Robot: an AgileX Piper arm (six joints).
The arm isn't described. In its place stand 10 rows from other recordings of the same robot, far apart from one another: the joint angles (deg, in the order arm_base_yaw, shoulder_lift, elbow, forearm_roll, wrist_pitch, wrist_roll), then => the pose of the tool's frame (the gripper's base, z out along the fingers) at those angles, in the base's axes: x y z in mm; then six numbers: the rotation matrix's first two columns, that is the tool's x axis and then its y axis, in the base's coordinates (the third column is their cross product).
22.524, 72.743, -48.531, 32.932, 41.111, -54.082 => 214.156 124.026 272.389 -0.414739 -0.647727 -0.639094 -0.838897 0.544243 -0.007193
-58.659, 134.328, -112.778, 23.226, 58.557, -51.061 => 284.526 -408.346 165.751 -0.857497 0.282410 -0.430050 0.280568 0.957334 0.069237
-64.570, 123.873, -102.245, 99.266, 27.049, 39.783 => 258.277 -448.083 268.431 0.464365 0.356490 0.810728 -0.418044 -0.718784 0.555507
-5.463, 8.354, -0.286, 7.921, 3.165, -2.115 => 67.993 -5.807 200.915 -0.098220 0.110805 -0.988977 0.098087 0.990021 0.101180
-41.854, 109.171, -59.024, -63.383, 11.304, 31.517 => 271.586 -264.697 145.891 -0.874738 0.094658 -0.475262 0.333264 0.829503 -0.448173
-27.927, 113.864, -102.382, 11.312, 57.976, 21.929 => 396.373 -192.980 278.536 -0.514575 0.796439 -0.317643 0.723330 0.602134 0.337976
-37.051, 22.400, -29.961, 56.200, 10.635, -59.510 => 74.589 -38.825 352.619 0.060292 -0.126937 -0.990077 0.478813 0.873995 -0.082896
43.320, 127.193, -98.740, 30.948, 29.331, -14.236 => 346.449 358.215 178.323 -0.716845 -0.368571 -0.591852 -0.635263 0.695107 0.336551
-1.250, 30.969, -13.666, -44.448, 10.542, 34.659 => 111.994 -14.105 238.781 -0.358372 -0.152516 -0.921036 0.085291 0.977091 -0.194985
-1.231, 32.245, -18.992, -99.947, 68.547, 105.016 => 66.293 -84.866 301.779 0.098068 -0.075629 -0.992302 0.925729 0.372892 0.063069
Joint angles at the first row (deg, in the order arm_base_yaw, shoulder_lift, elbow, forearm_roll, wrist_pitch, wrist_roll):
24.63, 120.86, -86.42, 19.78, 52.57, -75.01
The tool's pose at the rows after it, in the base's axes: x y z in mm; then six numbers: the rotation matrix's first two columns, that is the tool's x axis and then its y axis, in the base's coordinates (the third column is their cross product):
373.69 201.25 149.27 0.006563 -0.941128 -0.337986 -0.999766 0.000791 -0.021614
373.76 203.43 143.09 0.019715 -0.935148 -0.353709 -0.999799 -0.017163 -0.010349
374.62 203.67 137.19 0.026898 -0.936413 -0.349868 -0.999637 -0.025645 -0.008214
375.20 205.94 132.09 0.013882 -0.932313 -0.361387 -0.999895 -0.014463 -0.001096
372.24 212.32 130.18 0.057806 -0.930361 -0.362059 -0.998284 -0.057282 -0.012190
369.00 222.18 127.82 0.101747 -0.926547 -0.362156 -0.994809 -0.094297 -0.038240
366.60 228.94 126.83 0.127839 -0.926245 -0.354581 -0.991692 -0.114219 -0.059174
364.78 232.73 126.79 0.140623 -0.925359 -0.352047 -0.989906 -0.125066 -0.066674
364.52 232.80 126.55 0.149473 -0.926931 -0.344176 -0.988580 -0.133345 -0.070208
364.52 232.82 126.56 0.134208 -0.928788 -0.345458 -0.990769 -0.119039 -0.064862
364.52 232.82 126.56 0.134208 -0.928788 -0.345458 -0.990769 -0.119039 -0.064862
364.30 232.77 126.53 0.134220 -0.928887 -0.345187 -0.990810 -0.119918 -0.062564
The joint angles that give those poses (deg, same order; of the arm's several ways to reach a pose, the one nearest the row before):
24.63, 121.79, -86.42, 22.22, 52.16, -78.13
24.63, 122.72, -86.42, 23.95, 52.06, -80.22
24.63, 123.53, -86.42, 23.97, 51.65, -80.91
24.74, 124.29, -86.42, 25.14, 50.96, -81.04
25.68, 124.56, -86.42, 25.29, 50.67, -82.87
27.13, 124.89, -86.42, 25.29, 49.22, -84.15
28.25, 125.01, -86.42, 24.60, 48.06, -84.20
28.86, 125.01, -86.42, 24.35, 47.68, -84.20
28.98, 125.01, -86.42, 23.74, 47.66, -84.20
28.97, 125.01, -86.42, 23.76, 47.66, -83.33
28.97, 125.01, -86.42, 23.76, 47.66, -83.33
28.97, 125.01, -86.42, 23.76, 47.80, -83.33

